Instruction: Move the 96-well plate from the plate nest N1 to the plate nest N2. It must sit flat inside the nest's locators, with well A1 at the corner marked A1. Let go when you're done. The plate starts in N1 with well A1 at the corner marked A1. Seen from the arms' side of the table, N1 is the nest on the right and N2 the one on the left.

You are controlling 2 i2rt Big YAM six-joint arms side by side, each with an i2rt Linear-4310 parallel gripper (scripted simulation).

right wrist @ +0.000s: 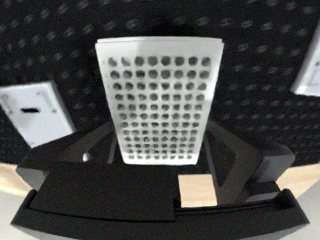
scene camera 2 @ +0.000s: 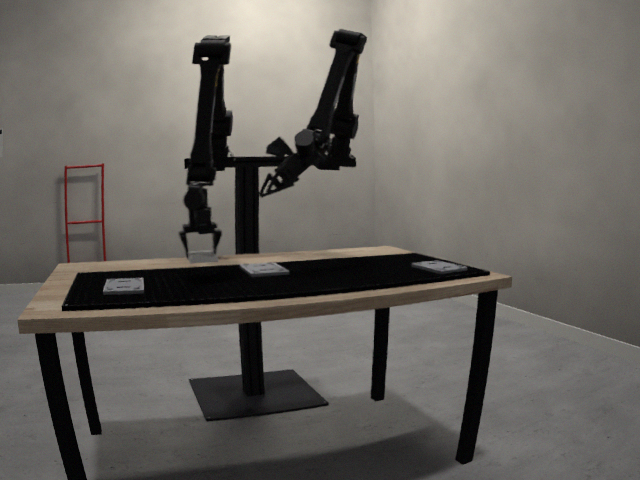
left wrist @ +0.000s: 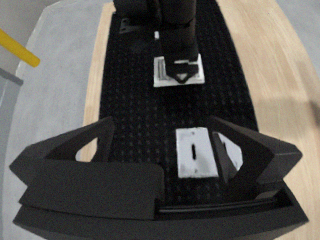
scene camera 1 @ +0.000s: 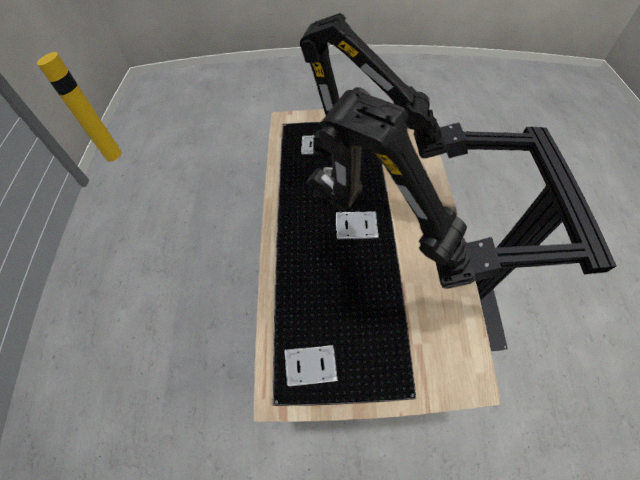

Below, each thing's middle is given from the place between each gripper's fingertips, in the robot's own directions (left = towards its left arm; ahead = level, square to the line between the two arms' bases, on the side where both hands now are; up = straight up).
Labels:
I see the white 96-well plate point(right wrist: 152, 129) 2 cm behind my left hand point(scene camera 2: 264, 194), 20 cm to the right of it and 19 cm below it.
The white 96-well plate lies 1 cm ahead of my right hand.

